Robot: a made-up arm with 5 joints.
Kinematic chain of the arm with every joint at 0, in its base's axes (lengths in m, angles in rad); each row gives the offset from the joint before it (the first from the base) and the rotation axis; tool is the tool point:
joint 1: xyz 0 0 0.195 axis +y
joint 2: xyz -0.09 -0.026 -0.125 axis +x
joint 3: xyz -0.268 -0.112 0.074 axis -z
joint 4: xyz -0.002 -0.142 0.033 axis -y
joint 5: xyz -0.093 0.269 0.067 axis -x
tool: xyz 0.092 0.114 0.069
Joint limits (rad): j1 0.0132..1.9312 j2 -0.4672..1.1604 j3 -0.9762..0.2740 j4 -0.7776..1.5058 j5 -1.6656..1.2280
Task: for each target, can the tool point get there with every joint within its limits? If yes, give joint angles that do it. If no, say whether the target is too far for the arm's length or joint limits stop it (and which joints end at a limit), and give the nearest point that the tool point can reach.
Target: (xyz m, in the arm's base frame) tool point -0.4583 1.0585 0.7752
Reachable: no: too far | nearest point -0.2771 0.1850 0.5458 | short by 0.921 m
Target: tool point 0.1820 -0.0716 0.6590
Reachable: yes | joints 1.7485 0.6522 0.1360 1.0085 -0.5266
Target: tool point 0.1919 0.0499 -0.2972
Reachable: no: joint limits stop it (at a limit: joint 1, joint 3, joint 4) | nearest point 0.1760 0.0127 0.3258 | short by 0.624 m
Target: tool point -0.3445 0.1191 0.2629
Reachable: yes | joints 0.2154 -0.0505 0.0513 0.1640 0.9186
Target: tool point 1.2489 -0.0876 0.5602
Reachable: no: too far | nearest point 0.3538 -0.0422 0.6180 | short by 0.898 m
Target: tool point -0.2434 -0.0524 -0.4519
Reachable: no: joint limits stop it (at a limit: joint 1, joint 2, joint 3, joint 4, joint 5) | nearest point -0.4995 -0.2257 -0.0883 | short by 0.477 m
